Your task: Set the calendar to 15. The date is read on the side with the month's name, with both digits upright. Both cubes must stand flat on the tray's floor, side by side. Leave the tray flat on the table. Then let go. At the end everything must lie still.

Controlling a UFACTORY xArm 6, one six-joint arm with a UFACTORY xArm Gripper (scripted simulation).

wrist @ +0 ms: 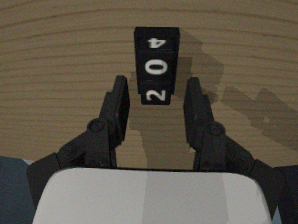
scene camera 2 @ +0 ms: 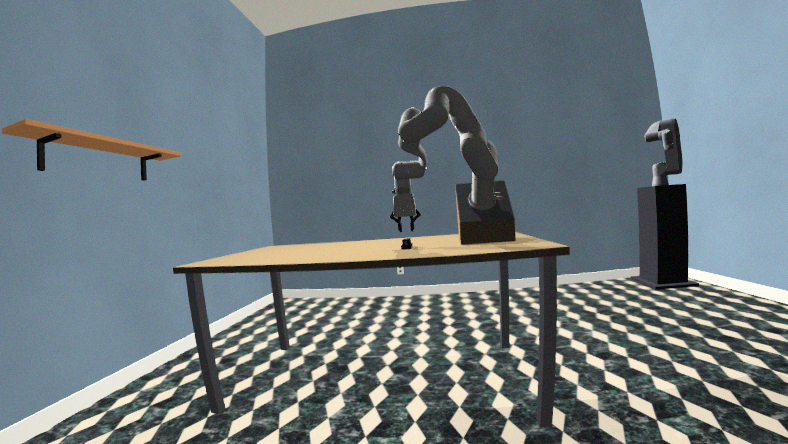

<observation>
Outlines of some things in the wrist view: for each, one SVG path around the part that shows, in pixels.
My gripper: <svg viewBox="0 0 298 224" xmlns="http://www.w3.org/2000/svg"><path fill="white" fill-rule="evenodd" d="M27 168L29 188L36 211L33 224L272 224L284 185L284 177L279 171L258 159L253 159L249 151L226 135L225 127L221 123L214 121L208 95L202 95L198 77L191 77L187 80L183 103L187 143L196 151L193 170L117 167L115 148L125 140L130 109L127 77L124 77L124 75L116 76L112 92L107 92L99 117L88 123L85 132L63 145L59 152L54 152L30 164Z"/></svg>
A black digit cube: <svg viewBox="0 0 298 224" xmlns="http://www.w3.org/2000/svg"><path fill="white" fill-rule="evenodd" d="M141 37L138 50L140 79L172 80L175 59L173 38Z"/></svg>
</observation>
